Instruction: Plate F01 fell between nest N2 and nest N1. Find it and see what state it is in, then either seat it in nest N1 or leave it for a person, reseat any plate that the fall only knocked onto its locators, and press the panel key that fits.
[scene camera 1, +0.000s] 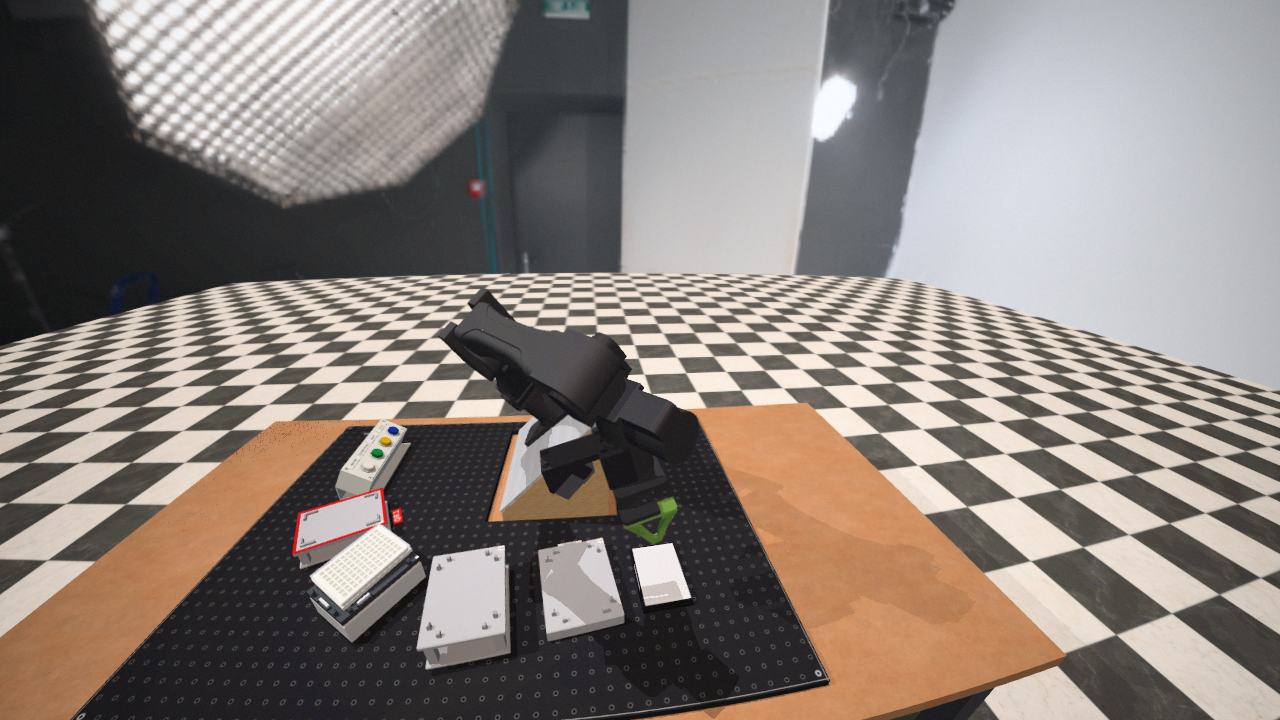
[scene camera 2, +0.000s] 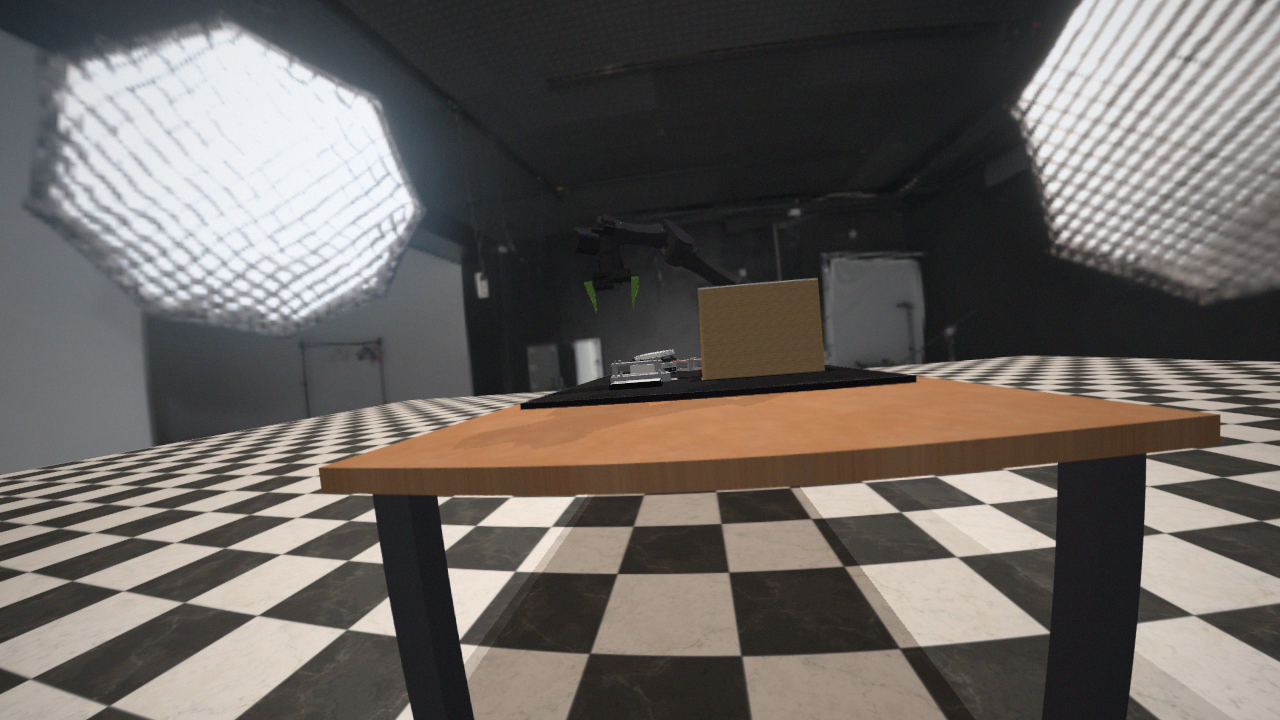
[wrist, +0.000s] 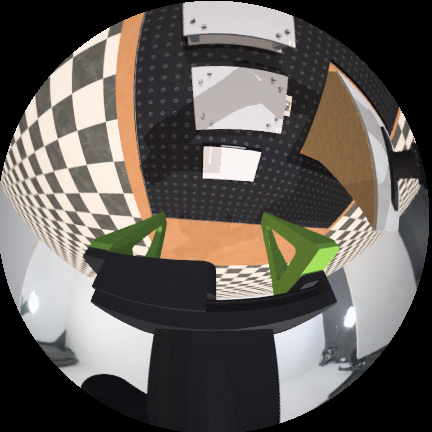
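Pixels of known places: gripper, fingertip midpoint: (scene camera 1: 646, 515) (scene camera 2: 614, 310) (wrist: 213, 217); arm's base, link origin: (scene camera 1: 556, 416) (scene camera 2: 761, 324) (wrist: 390, 165).
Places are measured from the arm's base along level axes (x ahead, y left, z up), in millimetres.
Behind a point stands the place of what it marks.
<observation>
My gripper (scene camera 1: 660, 528) @(x 373, y 203, z 61 mm) (scene camera 2: 614, 308) @(x 373, y 203, z 61 mm) (wrist: 213, 217) @(x 373, y 203, z 61 mm) is open and empty, high above the right part of the mat. A small white rectangle (scene camera 1: 660, 571) @(x 321, y 235, z -123 mm) (wrist: 235, 164) @(x 311, y 231, z -123 mm) with a dark edge lies flat beside nest N2 (scene camera 1: 581, 582) @(x 353, y 100, z -114 mm) (wrist: 240, 100) @(x 350, y 99, z -114 mm); I cannot tell what it is. Nest N2 and nest N1 (scene camera 1: 467, 591) @(x 404, y -71, z -82 mm) (wrist: 240, 20) show bare tops with corner pins. A white well plate (scene camera 1: 362, 565) @(x 392, y -249, z -59 mm) looks tilted on a dark-topped nest (scene camera 1: 368, 610) @(x 439, y -224, z -102 mm) to the left. Which plate it is cannot be read. The panel (scene camera 1: 353, 483) @(x 164, y -430, z -92 mm) has blue, yellow, green and white keys.
A red-bordered tray (scene camera 1: 340, 522) @(x 271, y -388, z -98 mm) with a red tag stands behind the tilted plate. A wooden wedge block (scene camera 1: 572, 499) @(x 172, y 59, z -95 mm) (scene camera 2: 760, 331) @(x 10, y 112, z -23 mm) (wrist: 340, 130) @(x 173, y 50, z -57 mm) with a sloped grey face stands behind the nests. The black perforated mat (scene camera 1: 223, 662) @(x 527, y -422, z -137 mm) lies on the wooden table (scene camera 1: 895, 555) @(x 279, y 713, z -150 mm) (scene camera 2: 805, 429) @(x -3, y 737, z -150 mm).
</observation>
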